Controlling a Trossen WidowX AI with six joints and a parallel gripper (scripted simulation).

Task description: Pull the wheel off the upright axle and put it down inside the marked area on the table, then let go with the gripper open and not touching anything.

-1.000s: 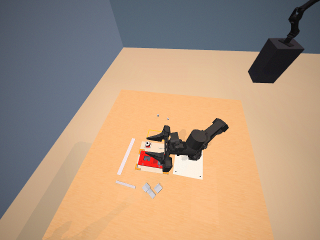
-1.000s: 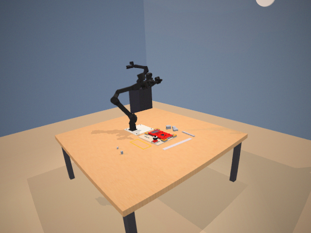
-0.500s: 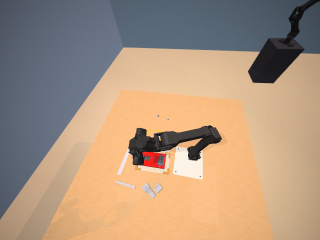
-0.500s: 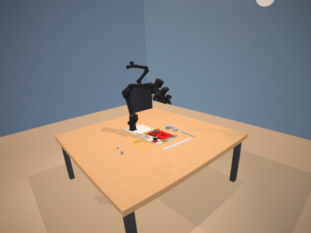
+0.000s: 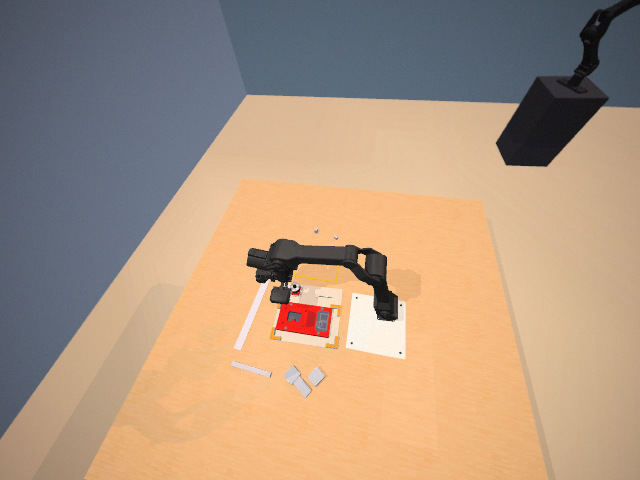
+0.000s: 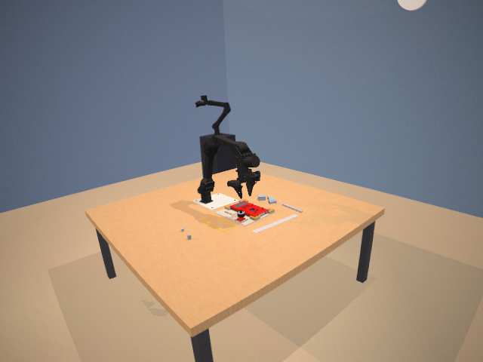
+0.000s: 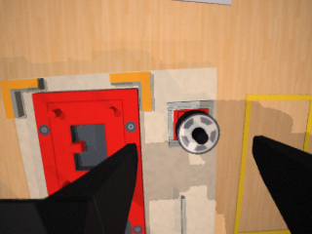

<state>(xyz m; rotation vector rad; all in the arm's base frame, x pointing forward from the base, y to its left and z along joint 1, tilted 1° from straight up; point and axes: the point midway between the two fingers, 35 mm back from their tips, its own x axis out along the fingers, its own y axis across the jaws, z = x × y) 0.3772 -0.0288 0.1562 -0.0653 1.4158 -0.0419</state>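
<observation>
My gripper tip is now 2 cm past the wheel, 2 cm to the left of it and 9 cm above it.
</observation>
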